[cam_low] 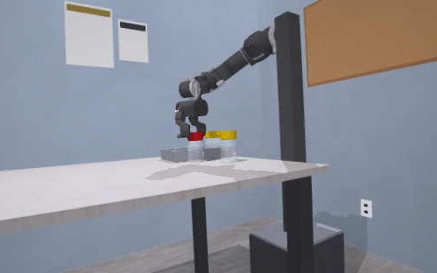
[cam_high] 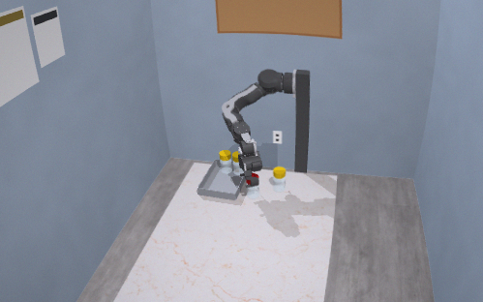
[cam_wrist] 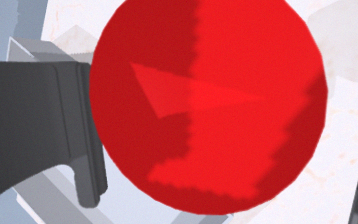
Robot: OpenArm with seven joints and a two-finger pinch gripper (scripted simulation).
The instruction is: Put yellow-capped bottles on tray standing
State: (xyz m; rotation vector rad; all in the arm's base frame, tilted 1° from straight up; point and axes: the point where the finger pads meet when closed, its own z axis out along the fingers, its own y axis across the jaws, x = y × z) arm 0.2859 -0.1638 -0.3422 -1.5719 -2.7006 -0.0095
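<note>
My gripper is now 1 cm past the red-capped bottle, 1 cm to the right of it and 5 cm above it. Round my hand: grey tray: 8 cm behind, 14 cm to the right, 8 cm below.
</note>
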